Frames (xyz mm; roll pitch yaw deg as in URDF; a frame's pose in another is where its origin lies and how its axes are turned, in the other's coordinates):
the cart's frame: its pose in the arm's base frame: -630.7 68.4 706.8 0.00 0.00 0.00
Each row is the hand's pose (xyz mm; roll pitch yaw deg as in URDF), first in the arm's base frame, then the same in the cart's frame.
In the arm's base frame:
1: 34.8 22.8 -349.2 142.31 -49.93 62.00
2: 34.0 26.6 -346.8 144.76 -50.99 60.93
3: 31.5 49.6 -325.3 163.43 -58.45 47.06
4: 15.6 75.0 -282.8 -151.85 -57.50 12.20
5: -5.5 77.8 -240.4 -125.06 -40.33 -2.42
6: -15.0 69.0 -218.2 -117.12 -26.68 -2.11
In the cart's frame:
1: 665.5 -45.6 -1056.0 142.31 -49.93 62.00
2: 664.7 -41.8 -1053.6 144.76 -50.99 60.93
3: 662.2 -18.8 -1032.1 163.43 -58.45 47.06
4: 646.3 6.6 -989.6 -151.85 -57.50 12.20
5: 625.2 9.4 -947.2 -125.06 -40.33 -2.42
6: 615.7 0.6 -925.0 -117.12 -26.68 -2.11

